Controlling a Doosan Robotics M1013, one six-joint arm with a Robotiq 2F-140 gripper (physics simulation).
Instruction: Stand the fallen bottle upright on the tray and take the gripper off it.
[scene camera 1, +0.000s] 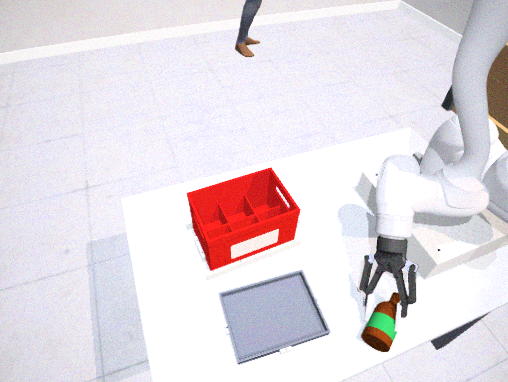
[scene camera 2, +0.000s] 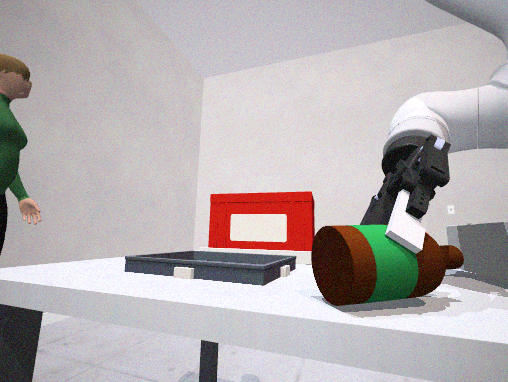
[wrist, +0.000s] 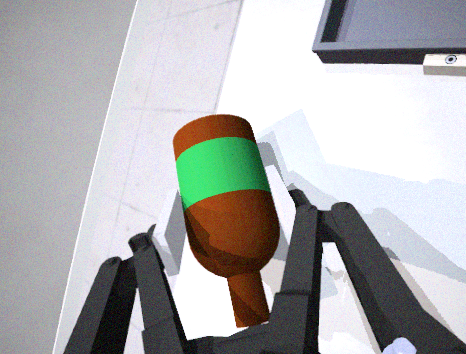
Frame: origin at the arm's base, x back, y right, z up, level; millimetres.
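Where they show: gripper, fingertip midpoint: (scene camera 1: 383, 325) (scene camera 2: 376, 261) (wrist: 225, 193).
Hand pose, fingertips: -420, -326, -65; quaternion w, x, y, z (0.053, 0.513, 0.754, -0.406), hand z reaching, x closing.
Each offset is from my fingertips to the top centre of the thing, as dx, dy, dz.
The brown bottle with a green band @[+19, +13, +38] (scene camera 1: 382, 325) (scene camera 2: 395, 265) (wrist: 225, 167) lies nearly level between the fingers, to the right of the tray in both scene views. Its neck points back toward the arm and its base faces away. My gripper (scene camera 1: 385, 309) (scene camera 2: 401, 234) (wrist: 225, 193) is shut on the bottle, a light pad on each side of its body. The bottle is low over the table near its edge; whether it touches is unclear. The grey tray @[-253, +140, -16] (scene camera 1: 275, 317) (scene camera 2: 225, 273) (wrist: 370, 56) lies flat, with no bottle on it.
A red crate with dividers @[-244, +415, +134] (scene camera 1: 220, 255) (scene camera 2: 220, 225) stands behind the tray. The white table (scene camera 1: 175, 300) (scene camera 2: 125, 300) has its edge close to the bottle. A pale block (scene camera 1: 442, 256) is at the arm's base. A person (scene camera 1: 245, 30) (scene camera 2: 11, 130) stands beyond the table.
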